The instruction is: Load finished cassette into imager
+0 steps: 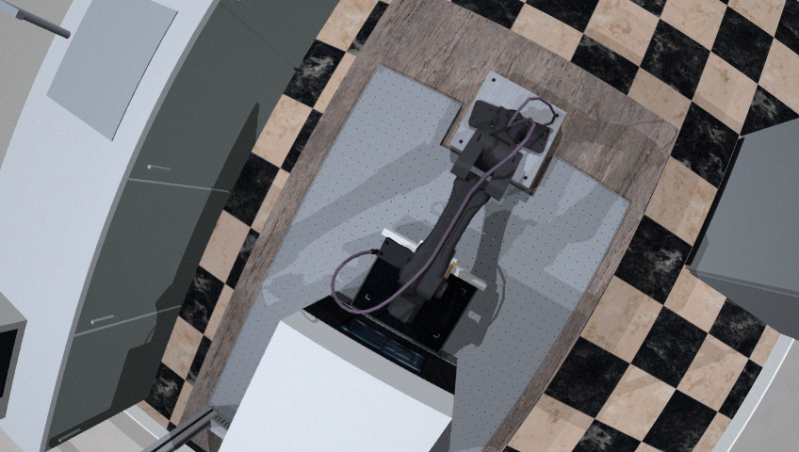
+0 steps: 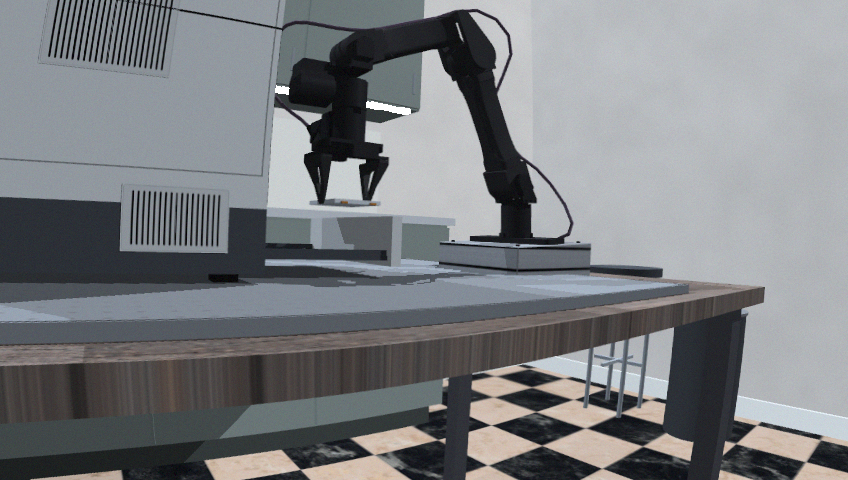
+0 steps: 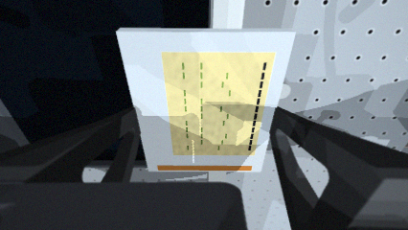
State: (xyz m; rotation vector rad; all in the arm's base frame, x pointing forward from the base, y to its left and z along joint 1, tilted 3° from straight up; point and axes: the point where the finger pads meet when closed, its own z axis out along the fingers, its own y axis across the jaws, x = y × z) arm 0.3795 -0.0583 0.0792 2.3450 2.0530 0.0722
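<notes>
The imager drawer is 10 cm ahead of my hand, 2 cm to the right of it and 6 cm below it. Round my hand: cassette FINISHED (right at my hand).
</notes>
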